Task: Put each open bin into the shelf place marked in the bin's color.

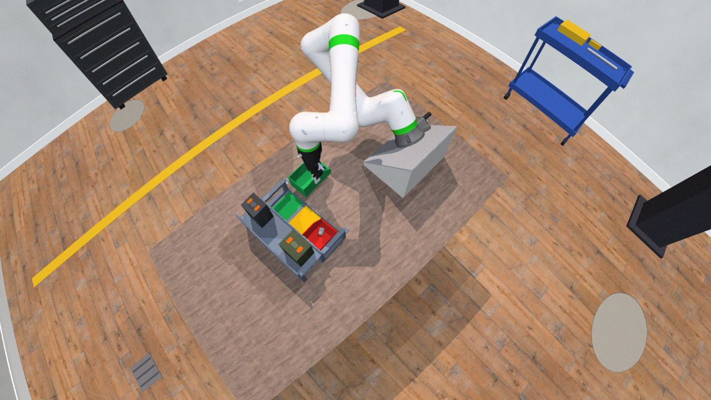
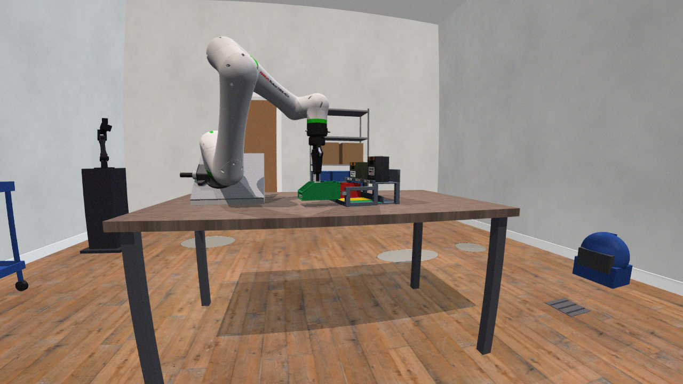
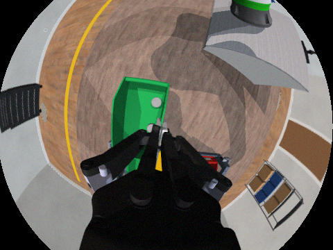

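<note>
The green bin lies 50 mm to the right of my hand and 40 mm below it. Round my hand: red bin 200 mm to the left, 170 mm ahead, 60 mm below.
</note>
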